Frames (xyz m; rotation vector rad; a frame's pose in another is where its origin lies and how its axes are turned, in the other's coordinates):
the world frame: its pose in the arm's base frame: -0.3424 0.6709 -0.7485 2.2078 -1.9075 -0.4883
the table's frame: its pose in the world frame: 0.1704 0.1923 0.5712 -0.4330 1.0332 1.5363
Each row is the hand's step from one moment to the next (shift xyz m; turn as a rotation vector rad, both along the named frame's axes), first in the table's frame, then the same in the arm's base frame.
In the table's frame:
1: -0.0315 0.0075 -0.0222 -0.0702 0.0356 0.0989
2: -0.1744 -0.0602 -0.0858 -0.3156 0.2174 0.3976
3: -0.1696 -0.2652 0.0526 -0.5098 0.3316 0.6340
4: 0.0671 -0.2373 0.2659 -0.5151 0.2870 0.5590
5: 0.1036 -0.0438 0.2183 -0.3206 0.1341 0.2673
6: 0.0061 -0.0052 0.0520 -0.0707 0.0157 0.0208
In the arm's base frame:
1: 0.0275 0.0116 -0.0255 -0.0780 -0.0087 -0.0991
2: 0.1500 -0.0432 -0.1305 -0.3258 0.0309 -0.4448
3: 0.0869 -0.2823 -0.1210 -0.5129 0.0346 -0.7124
4: -0.1873 -0.3077 0.0417 -0.4301 0.0189 -0.6891
5: -0.2152 -0.1073 0.0500 -0.1816 -0.0013 -0.3991
6: -0.0471 -0.0225 -0.0067 -0.0015 0.0002 -0.0753

